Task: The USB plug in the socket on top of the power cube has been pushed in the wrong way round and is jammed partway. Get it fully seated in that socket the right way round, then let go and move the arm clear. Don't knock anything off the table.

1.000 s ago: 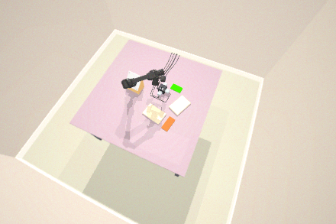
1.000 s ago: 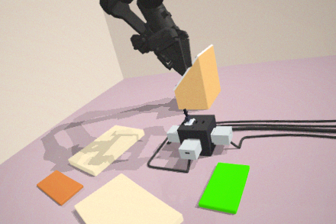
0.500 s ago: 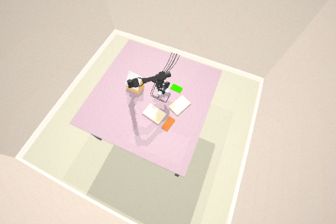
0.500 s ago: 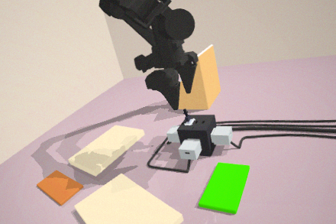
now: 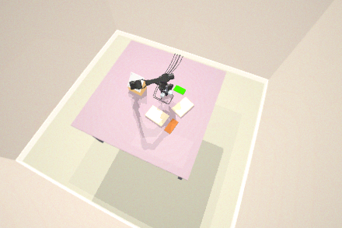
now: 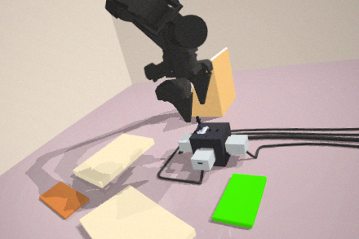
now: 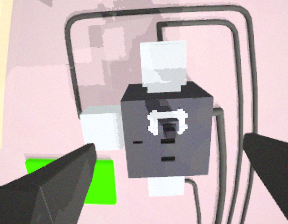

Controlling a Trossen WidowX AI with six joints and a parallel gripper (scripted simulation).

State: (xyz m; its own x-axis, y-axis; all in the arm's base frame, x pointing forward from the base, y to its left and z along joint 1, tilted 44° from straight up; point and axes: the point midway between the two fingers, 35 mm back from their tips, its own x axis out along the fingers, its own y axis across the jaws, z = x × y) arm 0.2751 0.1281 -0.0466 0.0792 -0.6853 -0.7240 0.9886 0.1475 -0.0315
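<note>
Right now the USB plug is 30 mm below my gripper tip. Round my gripper tip: green block: 110 mm ahead, 130 mm to the left, 120 mm below; orange tile: 270 mm ahead, 270 mm to the right, 120 mm below.
</note>
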